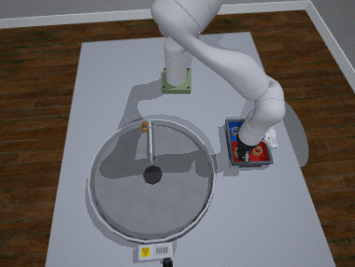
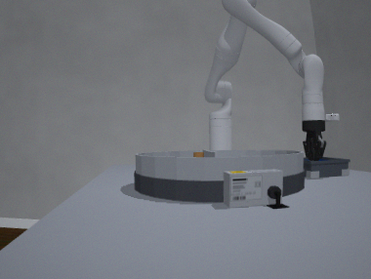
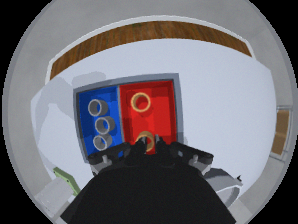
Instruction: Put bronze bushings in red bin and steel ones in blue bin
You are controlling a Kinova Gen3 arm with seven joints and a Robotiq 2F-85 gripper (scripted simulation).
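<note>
Right now my hand is 5 cm past the bin, 3 cm to the right of it and 1 cm above it. From my hand the other things lie so: round grey turntable 10 cm ahead, 31 cm to the right, 2 cm above.
</note>
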